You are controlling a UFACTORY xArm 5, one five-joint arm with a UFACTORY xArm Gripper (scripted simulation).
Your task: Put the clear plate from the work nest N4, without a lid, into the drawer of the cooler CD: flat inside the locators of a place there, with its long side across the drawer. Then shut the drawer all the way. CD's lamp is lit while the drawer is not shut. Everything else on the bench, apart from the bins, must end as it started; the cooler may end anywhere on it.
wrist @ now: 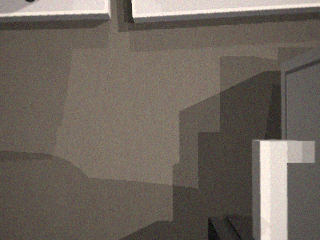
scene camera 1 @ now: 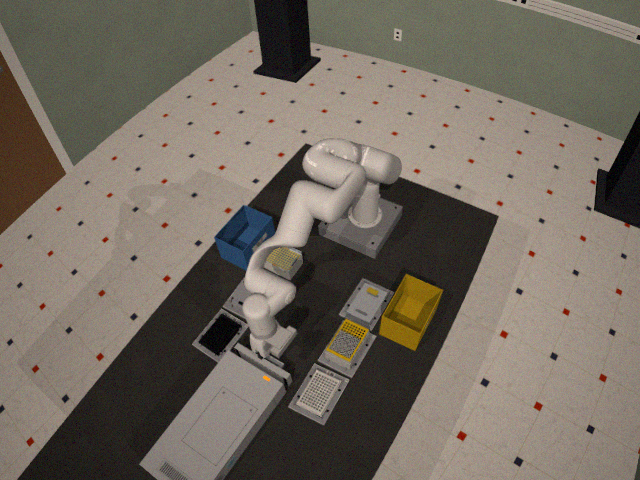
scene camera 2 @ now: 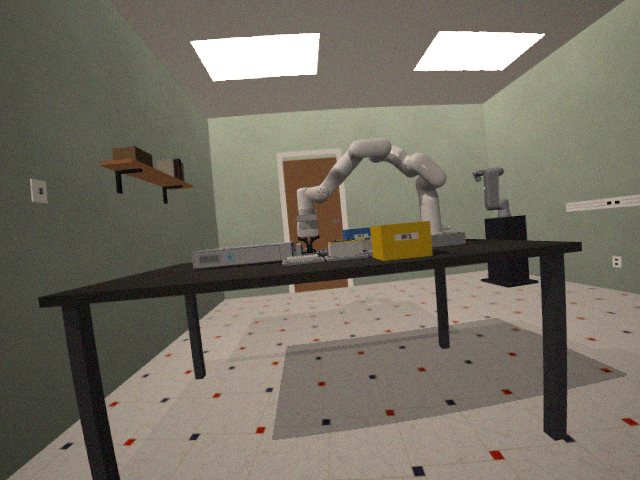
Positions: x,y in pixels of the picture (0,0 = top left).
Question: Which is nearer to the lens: the cooler CD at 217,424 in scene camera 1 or the yellow bin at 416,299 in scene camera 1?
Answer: The cooler CD.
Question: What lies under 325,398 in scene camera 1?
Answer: A white plate.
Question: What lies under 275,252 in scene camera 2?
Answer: A cooler CD.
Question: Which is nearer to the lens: the cooler CD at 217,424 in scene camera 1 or the black plate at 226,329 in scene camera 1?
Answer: The cooler CD.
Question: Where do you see a blue bin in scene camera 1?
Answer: At 238,239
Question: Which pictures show the yellow bin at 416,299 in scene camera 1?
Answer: Scene camera 1 and scene camera 2 only.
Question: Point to a yellow bin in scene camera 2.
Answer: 406,240
